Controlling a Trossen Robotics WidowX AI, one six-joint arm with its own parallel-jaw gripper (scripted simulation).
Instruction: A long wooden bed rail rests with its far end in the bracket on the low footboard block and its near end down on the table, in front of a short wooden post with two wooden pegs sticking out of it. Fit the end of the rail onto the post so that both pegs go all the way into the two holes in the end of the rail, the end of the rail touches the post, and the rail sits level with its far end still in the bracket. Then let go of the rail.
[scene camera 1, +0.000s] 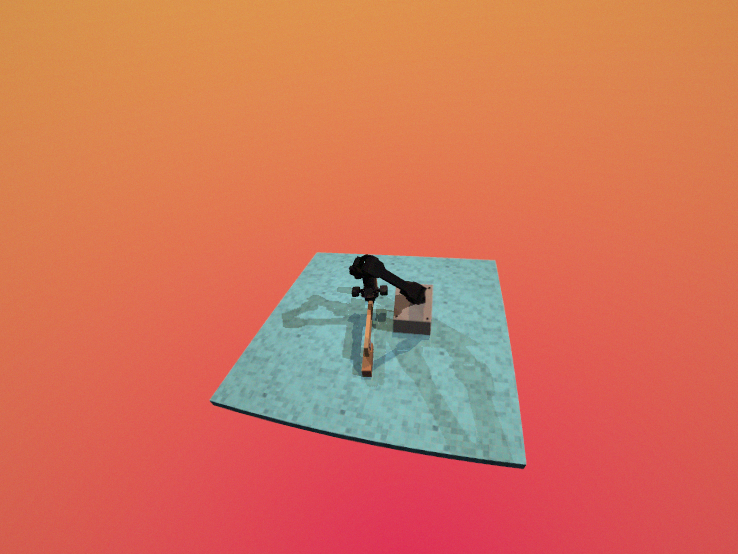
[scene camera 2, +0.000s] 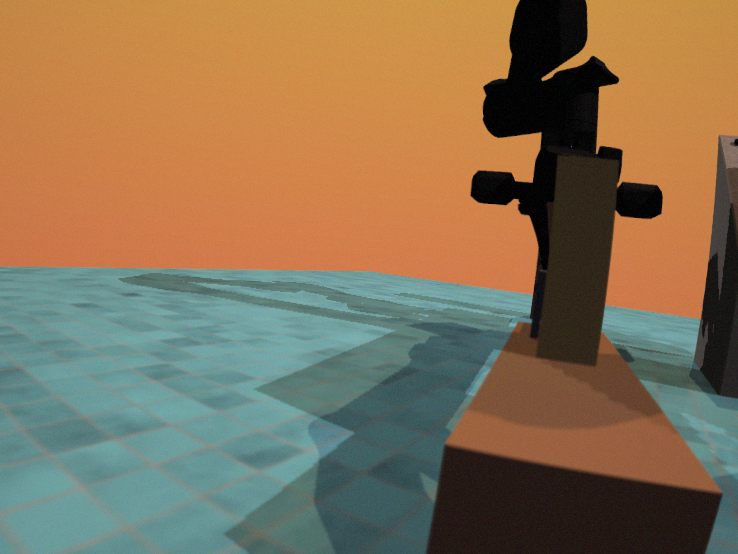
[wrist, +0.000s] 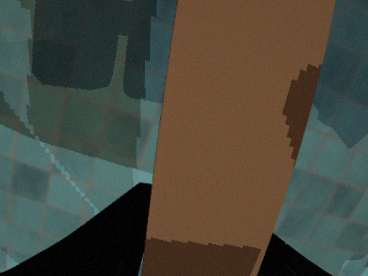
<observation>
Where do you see a wooden rail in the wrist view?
239, 88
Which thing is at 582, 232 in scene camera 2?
A wooden rail.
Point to a footboard block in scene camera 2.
At 546, 449
</observation>
